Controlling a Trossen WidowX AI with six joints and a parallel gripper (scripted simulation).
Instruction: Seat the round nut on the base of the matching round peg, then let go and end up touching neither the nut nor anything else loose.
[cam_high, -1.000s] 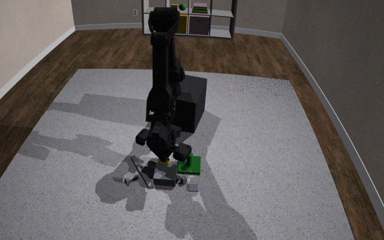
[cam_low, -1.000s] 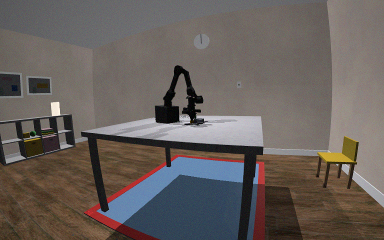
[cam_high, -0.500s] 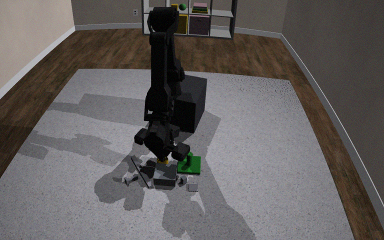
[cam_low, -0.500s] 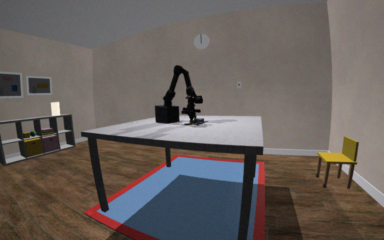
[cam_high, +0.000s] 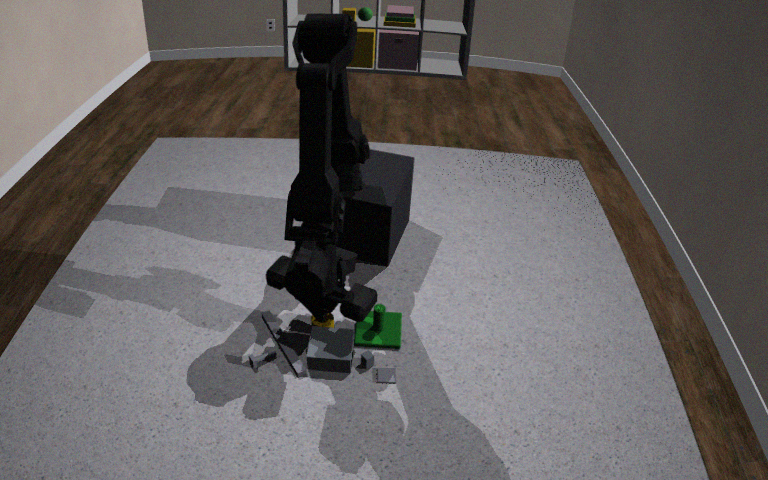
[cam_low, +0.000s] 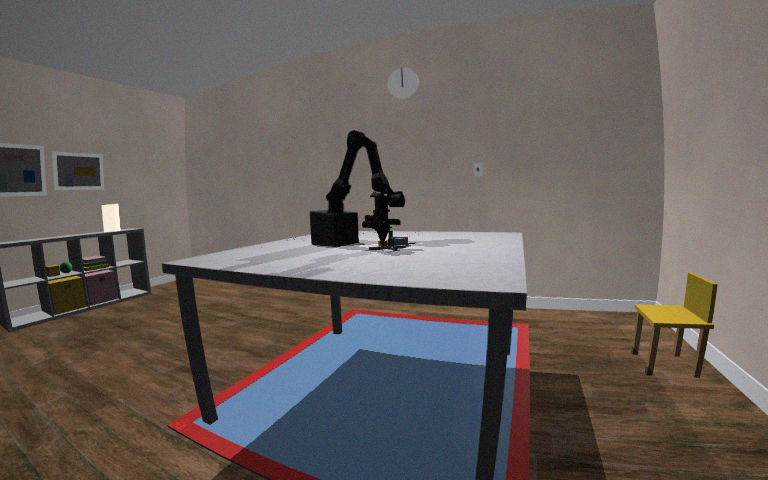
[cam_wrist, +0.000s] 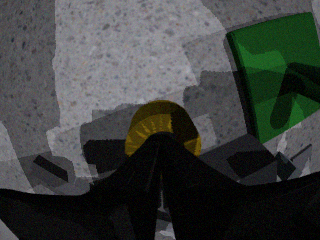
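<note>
Now: hand 70 mm short of the grey block, 30 mm above it and 10 mm to the right of it. The rest, counted from my hand: thin bar 70 mm to the right, 50 mm below, 40 mm ahead; small bolt 110 mm to the right, 80 mm ahead, 40 mm below; small dark piece 90 mm ahead, 70 mm to the left, 40 mm below.
</note>
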